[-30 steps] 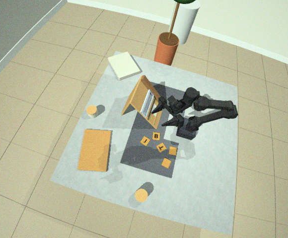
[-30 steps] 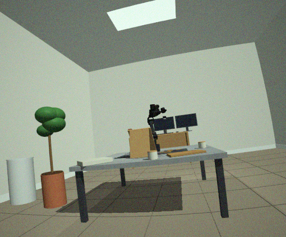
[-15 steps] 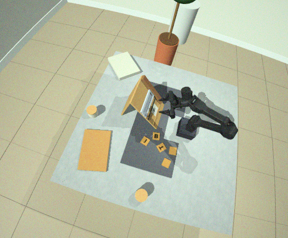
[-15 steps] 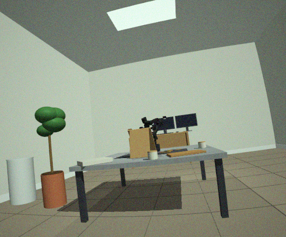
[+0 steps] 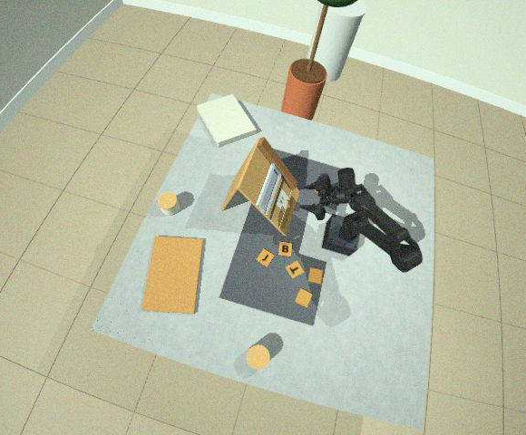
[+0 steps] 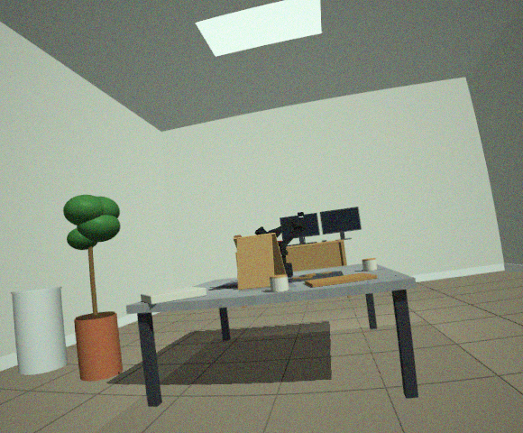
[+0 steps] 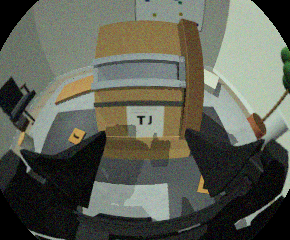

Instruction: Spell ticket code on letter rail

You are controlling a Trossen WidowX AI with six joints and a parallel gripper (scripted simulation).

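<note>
Now: gripper tip 20 mm short of the letter tile, 250 mm to the right of it and 160 mm above it. Round my gripper tip: flat orange panel: 310 mm ahead, 490 mm to the left, 150 mm below; dark mat: 40 mm behind, 60 mm to the left, 160 mm below; ticket: 70 mm ahead, 10 mm to the left, 70 mm below.
</note>
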